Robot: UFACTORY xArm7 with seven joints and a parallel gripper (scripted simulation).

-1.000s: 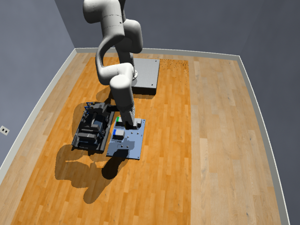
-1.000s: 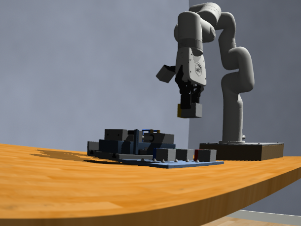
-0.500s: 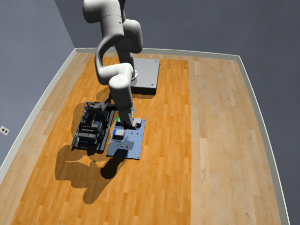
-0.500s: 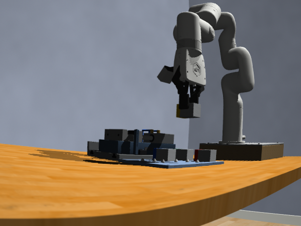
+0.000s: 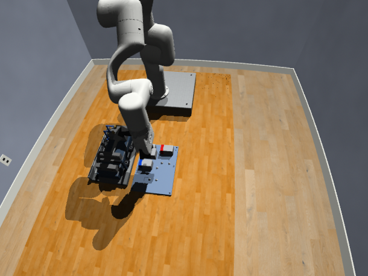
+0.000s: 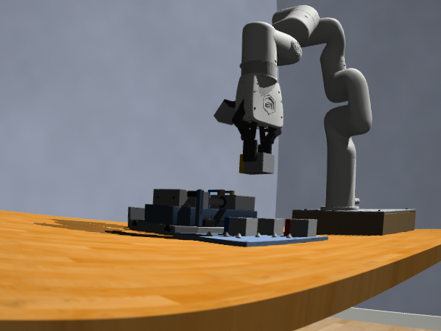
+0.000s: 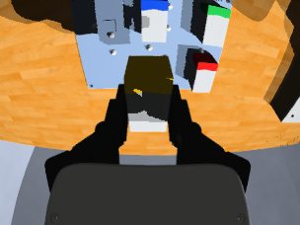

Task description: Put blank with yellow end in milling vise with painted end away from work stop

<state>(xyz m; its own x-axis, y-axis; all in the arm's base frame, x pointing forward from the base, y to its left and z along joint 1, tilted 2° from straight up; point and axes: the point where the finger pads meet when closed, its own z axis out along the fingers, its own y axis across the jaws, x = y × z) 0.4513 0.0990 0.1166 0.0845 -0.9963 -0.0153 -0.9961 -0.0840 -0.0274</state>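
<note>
The fixed jaw lies 7 cm ahead of my hand, 20 cm to the right of it and 9 cm below it. Round my hand: yellow-ended blank (2 cm below); then infeed plate (17 cm below); then blue-ended blank (4 cm to the right, 15 cm below).
</note>
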